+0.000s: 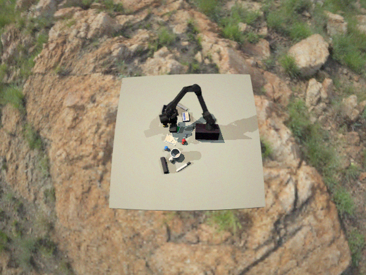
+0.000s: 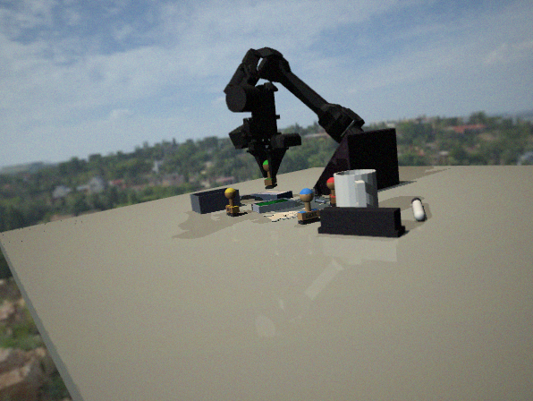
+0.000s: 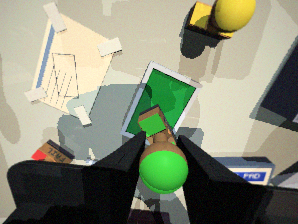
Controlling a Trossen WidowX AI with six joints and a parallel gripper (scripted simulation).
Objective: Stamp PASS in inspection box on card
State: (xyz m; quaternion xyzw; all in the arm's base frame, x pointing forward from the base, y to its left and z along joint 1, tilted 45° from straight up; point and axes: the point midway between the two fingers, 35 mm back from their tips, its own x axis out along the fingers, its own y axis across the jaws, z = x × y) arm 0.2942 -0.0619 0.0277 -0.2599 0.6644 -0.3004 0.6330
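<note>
Right now my gripper tip is 30 mm short of the cream card, 100 mm to the right of it and 80 mm above it. Round my gripper tip: green-knobbed stamp: right at my gripper tip; then green ink pad: 70 mm below; then yellow-knobbed stamp: 90 mm ahead, 40 mm to the right, 60 mm below.
</note>
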